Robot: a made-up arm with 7 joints.
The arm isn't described. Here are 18 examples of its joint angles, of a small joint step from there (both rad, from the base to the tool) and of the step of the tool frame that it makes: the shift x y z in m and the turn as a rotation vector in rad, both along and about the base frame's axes.
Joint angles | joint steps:
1: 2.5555 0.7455 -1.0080 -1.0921 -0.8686 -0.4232 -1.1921 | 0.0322 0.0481 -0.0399 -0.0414 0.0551 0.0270 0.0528
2: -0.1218 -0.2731 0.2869 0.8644 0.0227 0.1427 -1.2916 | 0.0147 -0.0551 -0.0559 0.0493 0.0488 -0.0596 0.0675
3: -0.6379 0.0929 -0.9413 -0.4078 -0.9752 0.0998 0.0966 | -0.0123 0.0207 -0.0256 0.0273 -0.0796 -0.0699 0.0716
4: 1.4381 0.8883 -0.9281 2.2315 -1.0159 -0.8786 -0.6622 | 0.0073 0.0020 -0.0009 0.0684 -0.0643 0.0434 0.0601
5: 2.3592 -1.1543 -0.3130 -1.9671 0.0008 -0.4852 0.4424 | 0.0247 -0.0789 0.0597 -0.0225 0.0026 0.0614 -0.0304
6: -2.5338 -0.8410 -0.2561 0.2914 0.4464 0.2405 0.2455 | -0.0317 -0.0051 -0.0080 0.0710 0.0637 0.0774 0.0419
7: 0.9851 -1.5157 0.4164 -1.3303 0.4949 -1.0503 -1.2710 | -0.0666 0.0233 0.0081 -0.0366 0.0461 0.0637 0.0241
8: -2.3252 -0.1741 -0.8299 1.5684 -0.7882 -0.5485 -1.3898 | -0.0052 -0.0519 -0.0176 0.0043 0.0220 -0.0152 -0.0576
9: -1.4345 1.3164 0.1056 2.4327 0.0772 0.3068 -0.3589 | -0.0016 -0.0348 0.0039 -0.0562 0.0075 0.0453 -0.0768
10: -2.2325 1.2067 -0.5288 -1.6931 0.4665 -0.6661 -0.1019 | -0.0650 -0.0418 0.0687 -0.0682 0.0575 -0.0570 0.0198
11: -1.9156 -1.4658 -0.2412 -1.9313 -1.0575 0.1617 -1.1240 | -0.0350 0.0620 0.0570 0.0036 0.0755 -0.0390 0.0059
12: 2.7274 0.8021 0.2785 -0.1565 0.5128 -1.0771 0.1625 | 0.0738 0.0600 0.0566 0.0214 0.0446 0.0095 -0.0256
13: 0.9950 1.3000 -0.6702 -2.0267 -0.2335 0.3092 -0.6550 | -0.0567 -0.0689 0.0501 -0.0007 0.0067 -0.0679 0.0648
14: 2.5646 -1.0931 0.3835 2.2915 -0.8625 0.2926 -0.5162 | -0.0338 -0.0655 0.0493 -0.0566 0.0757 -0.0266 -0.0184
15: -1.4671 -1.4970 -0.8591 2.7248 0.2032 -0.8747 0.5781 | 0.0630 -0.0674 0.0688 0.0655 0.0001 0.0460 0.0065
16: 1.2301 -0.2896 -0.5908 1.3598 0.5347 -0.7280 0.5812 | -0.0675 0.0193 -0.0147 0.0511 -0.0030 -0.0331 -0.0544
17: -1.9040 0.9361 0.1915 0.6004 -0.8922 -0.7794 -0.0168 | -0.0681 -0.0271 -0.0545 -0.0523 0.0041 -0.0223 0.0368
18: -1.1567 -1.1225 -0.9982 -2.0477 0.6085 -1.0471 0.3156 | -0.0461 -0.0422 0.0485 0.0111 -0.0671 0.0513 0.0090
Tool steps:
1: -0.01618 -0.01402 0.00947 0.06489 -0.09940 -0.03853
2: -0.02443 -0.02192 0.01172 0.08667 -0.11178 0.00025
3: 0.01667 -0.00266 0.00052 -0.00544 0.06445 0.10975
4: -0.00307 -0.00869 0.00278 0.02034 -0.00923 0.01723
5: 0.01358 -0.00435 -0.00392 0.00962 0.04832 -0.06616
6: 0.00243 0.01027 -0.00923 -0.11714 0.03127 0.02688
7: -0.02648 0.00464 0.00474 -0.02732 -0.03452 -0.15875
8: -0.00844 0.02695 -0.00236 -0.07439 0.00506 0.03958
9: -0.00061 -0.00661 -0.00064 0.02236 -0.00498 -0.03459
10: -0.02147 0.01821 -0.00949 0.09406 0.10076 -0.10036
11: 0.01209 0.01240 0.04203 0.12472 0.14492 -0.04912
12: 0.01788 -0.01645 -0.02599 0.05799 -0.08480 0.13449
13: 0.02686 0.00019 0.00905 0.00833 0.02669 -0.12009
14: 0.00864 0.01159 -0.00276 -0.07479 0.03671 -0.02121
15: 0.00492 -0.01563 -0.00760 -0.05323 0.03770 -0.02407
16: 0.00795 -0.00458 -0.00883 0.04237 -0.07478 -0.05582
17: -0.03299 -0.01399 0.02689 -0.10069 -0.01858 -0.07996
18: -0.02550 0.00807 0.00542 -0.00606 -0.06256 -0.12299
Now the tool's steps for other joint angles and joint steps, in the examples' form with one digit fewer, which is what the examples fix.
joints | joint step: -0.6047 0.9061 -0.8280 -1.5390 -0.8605 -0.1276 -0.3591 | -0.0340 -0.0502 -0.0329 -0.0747 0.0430 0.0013 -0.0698
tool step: -0.0366 -0.0092 0.0133 -0.0272 -0.0724 -0.0648
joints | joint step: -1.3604 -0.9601 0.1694 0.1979 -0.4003 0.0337 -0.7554 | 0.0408 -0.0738 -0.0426 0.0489 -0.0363 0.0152 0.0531
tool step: -0.0244 -0.0072 -0.0165 0.0046 -0.0858 0.0678
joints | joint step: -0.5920 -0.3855 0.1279 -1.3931 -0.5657 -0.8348 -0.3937 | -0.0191 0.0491 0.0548 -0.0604 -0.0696 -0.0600 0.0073
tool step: 0.0271 0.0149 -0.0049 0.0238 0.0941 -0.0369
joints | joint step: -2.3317 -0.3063 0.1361 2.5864 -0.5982 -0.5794 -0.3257 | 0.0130 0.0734 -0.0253 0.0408 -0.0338 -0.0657 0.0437
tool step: -0.0010 -0.0123 -0.0094 -0.0194 -0.0014 0.0723
